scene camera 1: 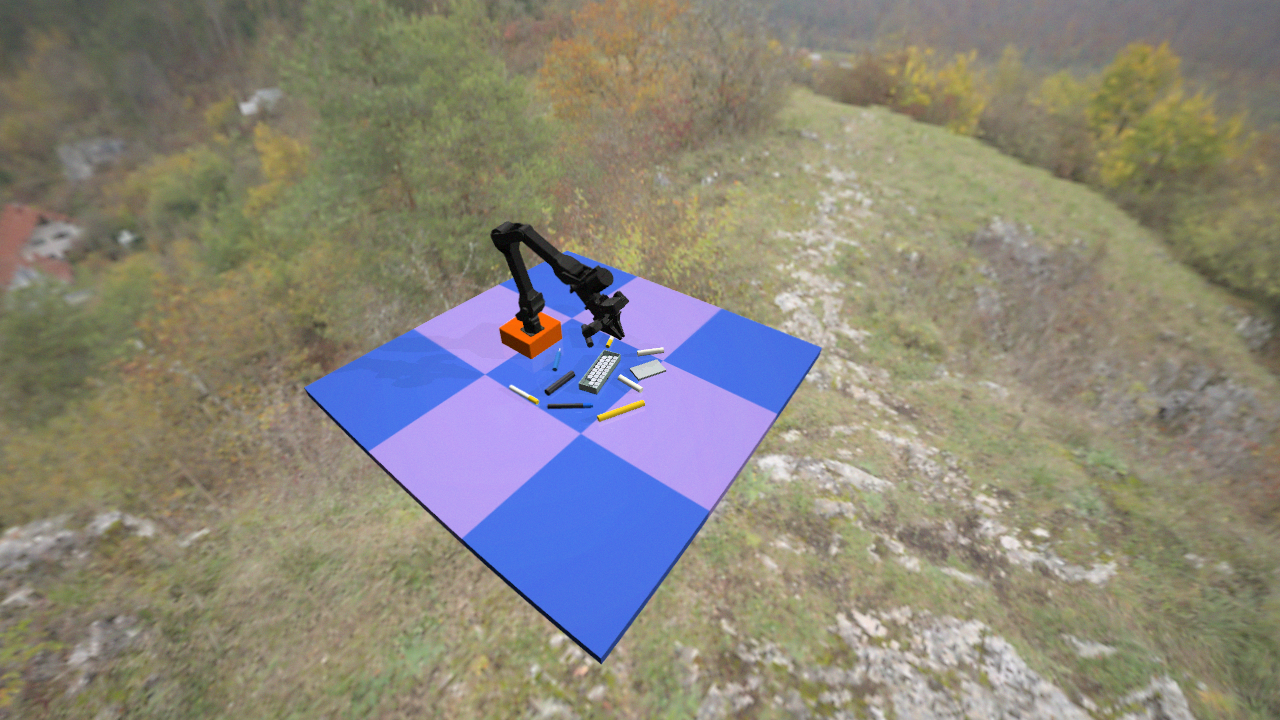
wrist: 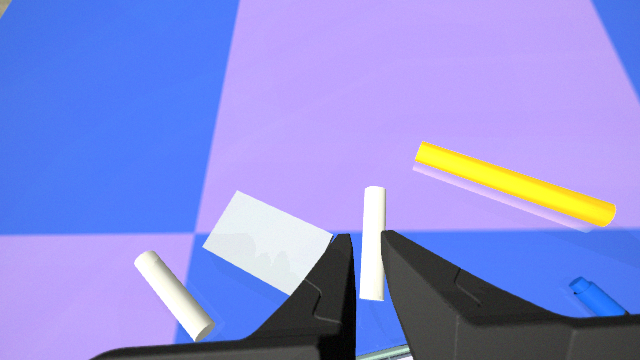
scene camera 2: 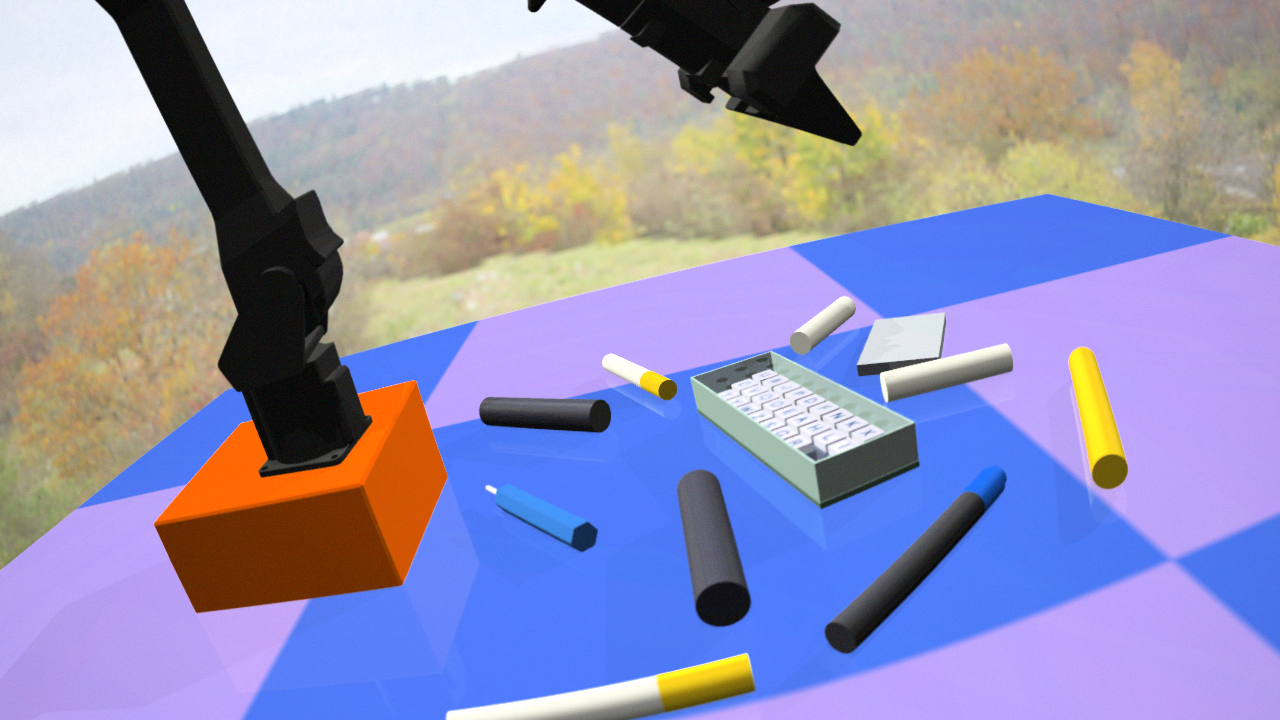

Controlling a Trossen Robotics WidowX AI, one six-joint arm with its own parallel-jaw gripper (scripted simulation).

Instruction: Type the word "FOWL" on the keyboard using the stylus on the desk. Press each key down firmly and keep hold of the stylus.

Path:
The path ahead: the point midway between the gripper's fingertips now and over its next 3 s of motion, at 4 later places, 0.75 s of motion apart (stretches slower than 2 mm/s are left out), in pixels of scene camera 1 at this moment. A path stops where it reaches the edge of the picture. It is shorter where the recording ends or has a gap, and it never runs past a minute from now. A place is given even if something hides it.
The gripper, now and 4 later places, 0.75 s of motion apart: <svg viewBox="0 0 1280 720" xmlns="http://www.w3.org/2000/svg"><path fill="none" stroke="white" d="M622 338L607 355L594 373L587 369L596 352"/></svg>

